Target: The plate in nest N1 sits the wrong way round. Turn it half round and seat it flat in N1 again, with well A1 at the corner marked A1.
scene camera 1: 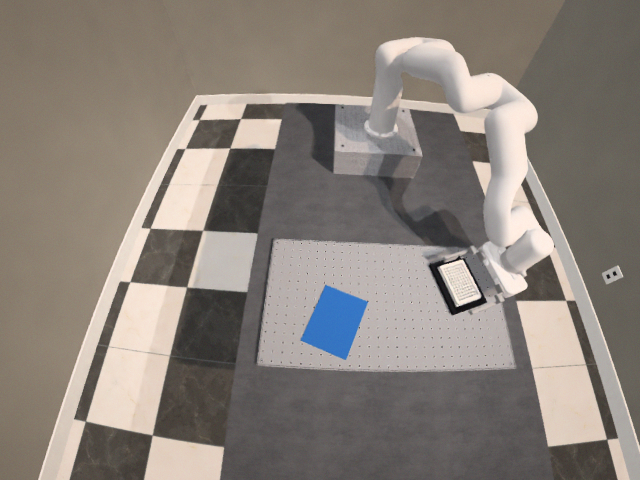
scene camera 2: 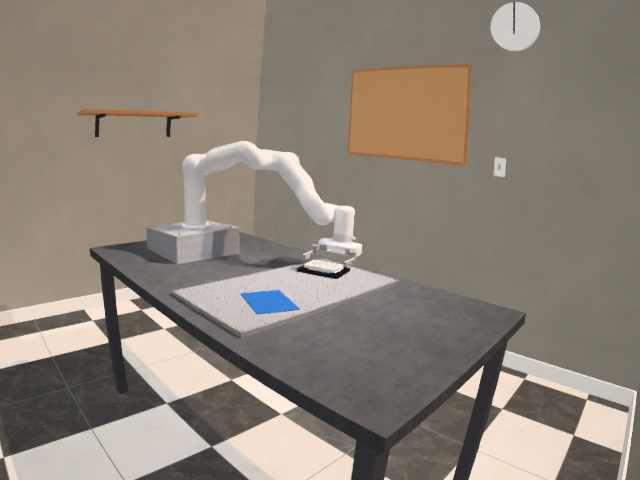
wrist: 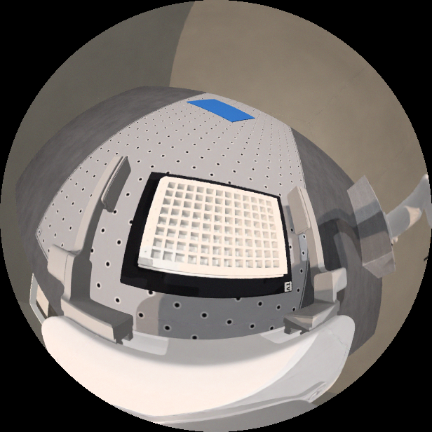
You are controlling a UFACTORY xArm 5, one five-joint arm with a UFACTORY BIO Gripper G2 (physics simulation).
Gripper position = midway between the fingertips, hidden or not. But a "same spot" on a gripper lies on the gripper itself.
Scene:
my gripper: scene camera 1; scene camera 2 323, 260; wrist
same spot on my gripper: point(wrist: 72, 267) = point(scene camera 1: 498, 294)

